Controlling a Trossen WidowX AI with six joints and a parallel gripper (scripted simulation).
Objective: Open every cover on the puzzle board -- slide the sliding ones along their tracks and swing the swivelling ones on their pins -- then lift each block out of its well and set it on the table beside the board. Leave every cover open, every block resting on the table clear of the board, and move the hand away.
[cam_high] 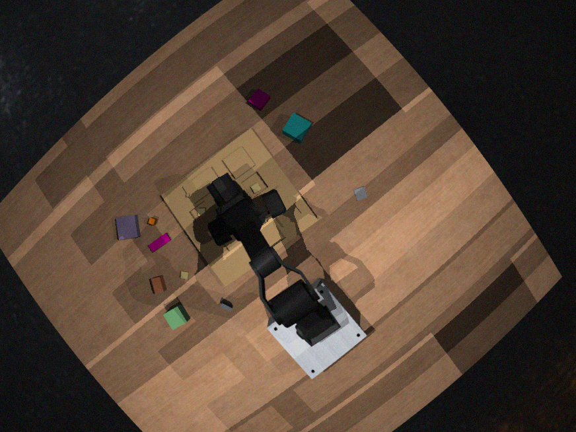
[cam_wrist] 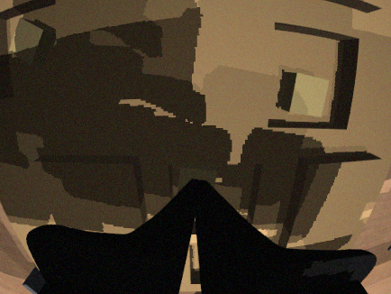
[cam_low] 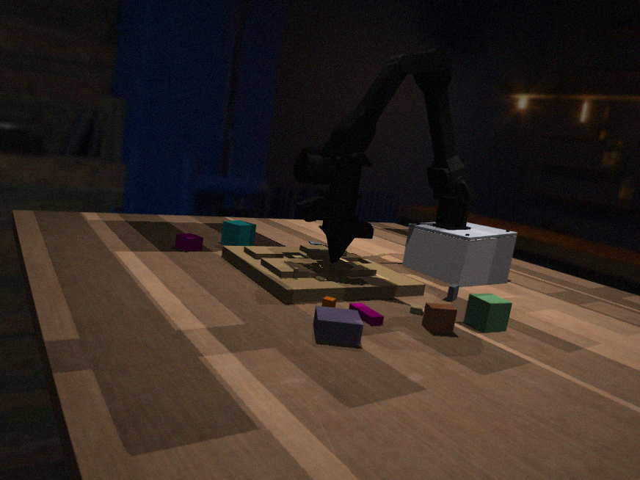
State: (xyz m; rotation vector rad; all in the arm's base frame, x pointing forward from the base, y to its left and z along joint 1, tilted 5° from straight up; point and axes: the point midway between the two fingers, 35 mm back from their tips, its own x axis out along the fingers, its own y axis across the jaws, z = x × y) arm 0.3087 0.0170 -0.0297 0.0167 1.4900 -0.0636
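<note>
Right now my gripper tip is 50 mm short of the tan puzzle board. Round my gripper tip: orange block 120 mm ahead, 230 mm to the left, 10 mm below; then teal cube 140 mm ahead, 220 mm to the right, 10 mm above; then magenta bar 60 mm ahead, 250 mm to the left, 10 mm below.
</note>
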